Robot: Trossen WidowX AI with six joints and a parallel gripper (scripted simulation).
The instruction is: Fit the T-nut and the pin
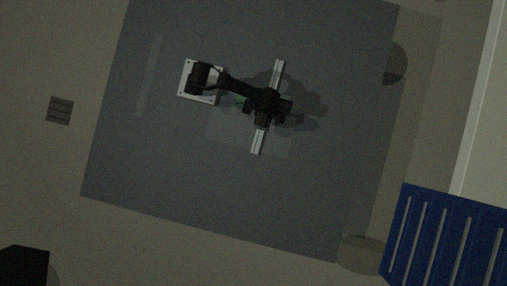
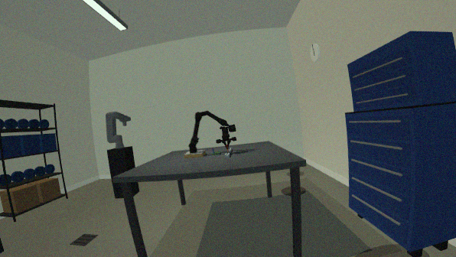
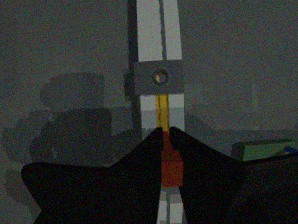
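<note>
Right now the brass T-nut is 2 cm to the right of my gripper tip. From my gripper tip the other things lie so: blue pin 13 cm behind, 5 cm to the left, 2 cm below; then green tray 12 cm behind, 7 cm to the left, 4 cm below.
</note>
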